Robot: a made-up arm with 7 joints.
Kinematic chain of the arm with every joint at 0, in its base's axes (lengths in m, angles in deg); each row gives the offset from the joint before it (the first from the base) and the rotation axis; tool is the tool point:
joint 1: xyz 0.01 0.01 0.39 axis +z
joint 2: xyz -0.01 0 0.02 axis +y
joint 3: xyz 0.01 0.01 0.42 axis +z
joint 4: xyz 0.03 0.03 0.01 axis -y
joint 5: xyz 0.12 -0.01 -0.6 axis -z
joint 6: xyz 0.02 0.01 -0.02 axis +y
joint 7: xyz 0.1 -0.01 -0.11 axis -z
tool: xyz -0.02 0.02 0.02
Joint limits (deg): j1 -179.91..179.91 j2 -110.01..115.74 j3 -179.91..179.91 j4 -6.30..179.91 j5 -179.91..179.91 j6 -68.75..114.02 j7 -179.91..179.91
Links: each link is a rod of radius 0.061 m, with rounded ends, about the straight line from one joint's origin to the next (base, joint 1, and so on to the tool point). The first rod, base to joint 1, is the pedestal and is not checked.
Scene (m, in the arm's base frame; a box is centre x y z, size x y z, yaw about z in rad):
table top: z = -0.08
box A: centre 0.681 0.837 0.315 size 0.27 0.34 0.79 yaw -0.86
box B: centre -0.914 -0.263 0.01 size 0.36 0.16 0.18 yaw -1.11
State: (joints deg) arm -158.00 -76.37 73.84 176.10 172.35 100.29 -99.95
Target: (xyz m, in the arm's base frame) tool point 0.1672 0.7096 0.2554
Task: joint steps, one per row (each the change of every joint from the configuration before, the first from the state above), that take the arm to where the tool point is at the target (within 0.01 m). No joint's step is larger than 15 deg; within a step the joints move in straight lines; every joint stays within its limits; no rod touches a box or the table.
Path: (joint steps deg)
1: 12.76 6.28 8.20 -7.44 -2.73 -0.49 -7.58
2: 12.76 6.28 8.21 -7.44 -2.72 -0.50 -7.58
3: 12.76 6.27 8.20 -7.44 -2.73 -0.49 -7.58
4: 12.77 6.28 8.21 -7.44 -2.72 -0.50 -7.59
5: 12.76 6.28 8.20 -7.44 -2.73 -0.49 -7.58
6: 12.76 6.28 8.20 -7.44 -2.73 -0.50 -7.58
7: 1.15 0.61 3.58 -12.45 -0.91 2.79 8.43
8: 1.16 0.62 3.57 -12.45 -0.91 2.78 8.43
9: 1.15 0.61 3.57 -12.45 -0.91 2.78 8.42
10: 1.16 0.62 3.58 -12.45 -0.92 2.78 8.43
11: 1.15 0.61 3.57 -12.45 -0.91 2.79 8.43
12: 1.16 0.62 3.57 -12.44 -0.91 2.78 8.42

